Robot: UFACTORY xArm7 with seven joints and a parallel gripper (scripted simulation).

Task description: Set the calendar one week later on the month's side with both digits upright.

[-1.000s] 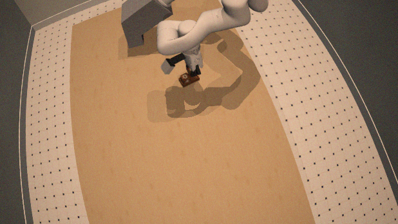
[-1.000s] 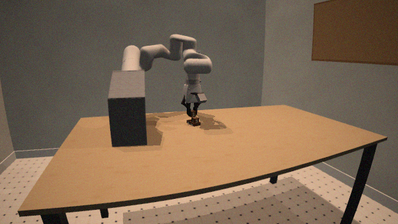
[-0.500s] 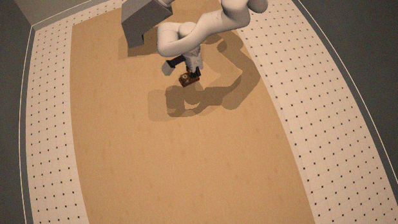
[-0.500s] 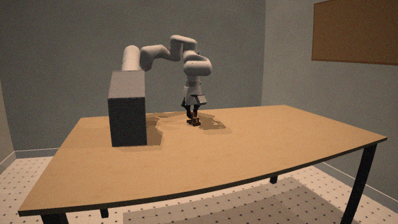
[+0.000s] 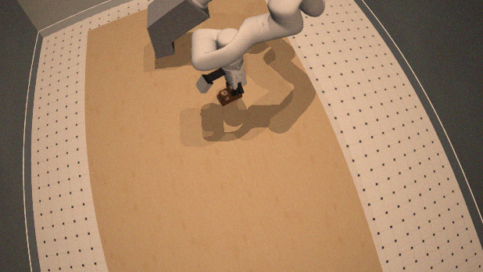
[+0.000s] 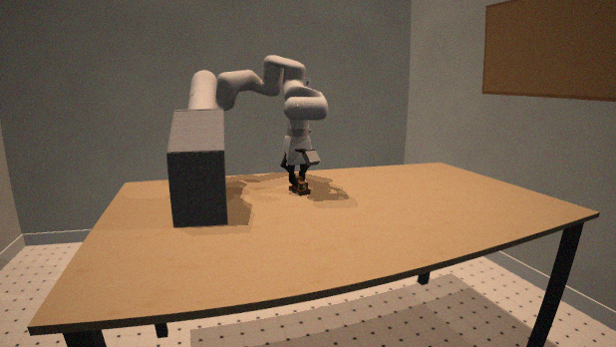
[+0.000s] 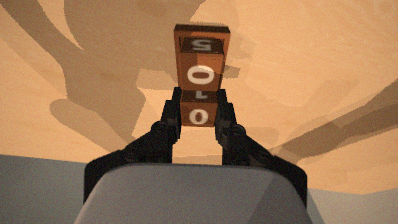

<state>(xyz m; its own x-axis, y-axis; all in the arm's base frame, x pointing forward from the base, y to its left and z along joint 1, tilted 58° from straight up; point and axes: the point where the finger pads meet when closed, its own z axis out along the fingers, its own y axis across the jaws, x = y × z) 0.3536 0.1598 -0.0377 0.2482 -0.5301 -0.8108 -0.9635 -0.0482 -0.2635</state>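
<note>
Now: the brown tray 2 cm to the right of my hand and 4 cm below it.
</note>
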